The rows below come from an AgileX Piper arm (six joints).
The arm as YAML. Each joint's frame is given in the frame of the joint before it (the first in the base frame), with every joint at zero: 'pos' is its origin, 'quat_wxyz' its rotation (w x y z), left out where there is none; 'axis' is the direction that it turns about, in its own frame. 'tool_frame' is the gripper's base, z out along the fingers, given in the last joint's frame.
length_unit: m
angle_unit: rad
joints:
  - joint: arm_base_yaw
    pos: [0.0, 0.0, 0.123]
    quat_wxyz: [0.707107, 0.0, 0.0, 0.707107]
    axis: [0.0, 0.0, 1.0]
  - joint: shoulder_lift
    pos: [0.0, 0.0, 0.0]
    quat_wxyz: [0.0, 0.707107, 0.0, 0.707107]
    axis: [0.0, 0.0, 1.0]
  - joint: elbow
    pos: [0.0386, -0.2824, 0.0]
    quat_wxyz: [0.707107, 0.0, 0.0, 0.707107]
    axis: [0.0, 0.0, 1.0]
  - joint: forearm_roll
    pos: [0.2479, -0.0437, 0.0]
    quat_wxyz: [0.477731, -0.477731, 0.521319, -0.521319]
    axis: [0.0, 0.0, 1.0]
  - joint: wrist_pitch
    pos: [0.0, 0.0, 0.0]
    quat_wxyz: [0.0, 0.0, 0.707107, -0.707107]
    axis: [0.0, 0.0, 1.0]
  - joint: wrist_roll
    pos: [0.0, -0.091, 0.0]
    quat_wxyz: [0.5, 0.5, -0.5, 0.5]
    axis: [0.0, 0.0, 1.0]
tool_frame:
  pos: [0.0, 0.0, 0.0]
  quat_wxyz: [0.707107, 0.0, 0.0, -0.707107]
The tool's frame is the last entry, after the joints.
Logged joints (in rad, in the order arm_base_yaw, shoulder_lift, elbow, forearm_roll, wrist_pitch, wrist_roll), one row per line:
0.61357, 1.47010, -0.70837, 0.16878, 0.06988, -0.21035
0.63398, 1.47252, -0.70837, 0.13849, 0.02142, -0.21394
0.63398, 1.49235, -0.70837, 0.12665, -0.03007, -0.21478
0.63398, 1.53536, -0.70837, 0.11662, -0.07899, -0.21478
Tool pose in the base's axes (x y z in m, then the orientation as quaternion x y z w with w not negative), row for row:
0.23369, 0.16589, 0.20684, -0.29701, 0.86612, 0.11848, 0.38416
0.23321, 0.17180, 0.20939, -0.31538, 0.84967, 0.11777, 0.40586
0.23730, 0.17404, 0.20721, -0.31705, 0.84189, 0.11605, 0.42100
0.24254, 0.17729, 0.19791, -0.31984, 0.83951, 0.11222, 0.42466
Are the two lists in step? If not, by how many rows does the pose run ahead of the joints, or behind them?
They are in step.
